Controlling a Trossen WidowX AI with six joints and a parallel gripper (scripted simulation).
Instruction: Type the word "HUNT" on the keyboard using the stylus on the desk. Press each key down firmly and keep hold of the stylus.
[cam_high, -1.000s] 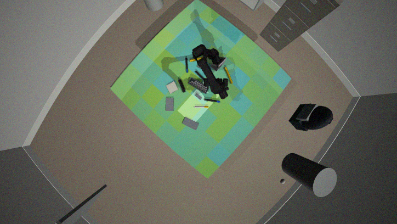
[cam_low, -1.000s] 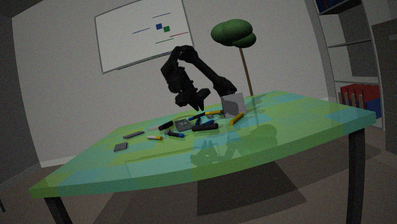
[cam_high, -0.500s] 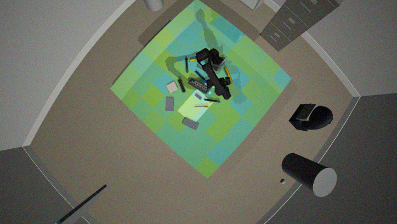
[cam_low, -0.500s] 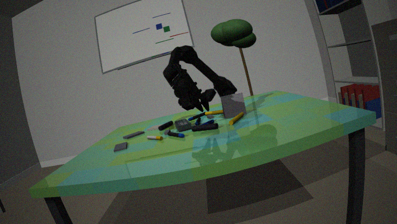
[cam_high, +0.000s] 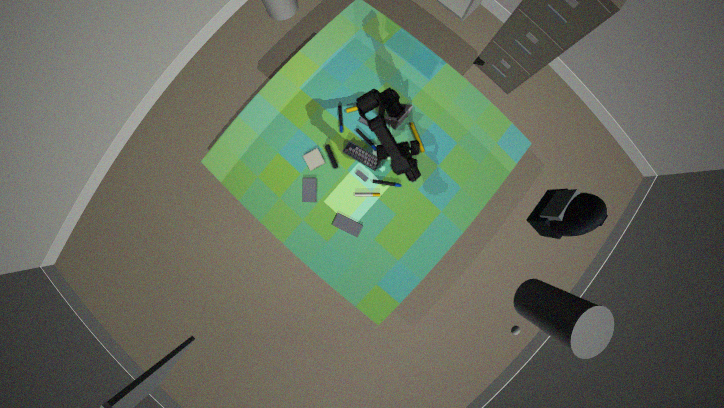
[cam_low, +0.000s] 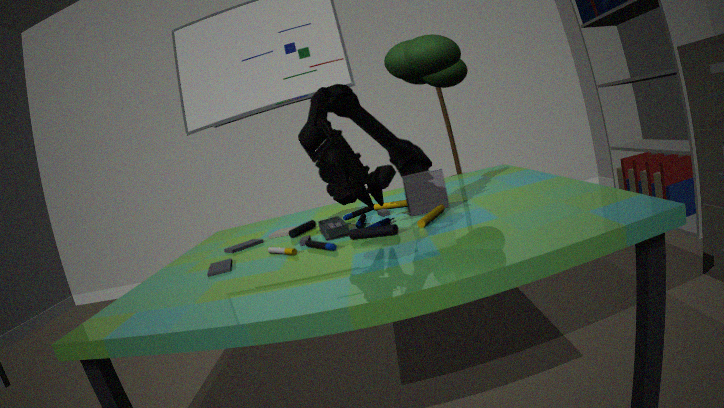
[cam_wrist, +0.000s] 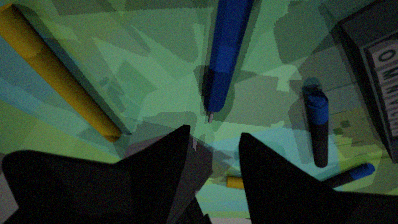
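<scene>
My gripper tip is 10 mm past the stylus, 10 mm to the left of it and 50 mm above it. The rest, counted from my gripper tip: beige block 300 mm ahead, 260 mm to the right, 50 mm below; yellow marker 250 mm ahead, 70 mm to the left, 50 mm below.
</scene>
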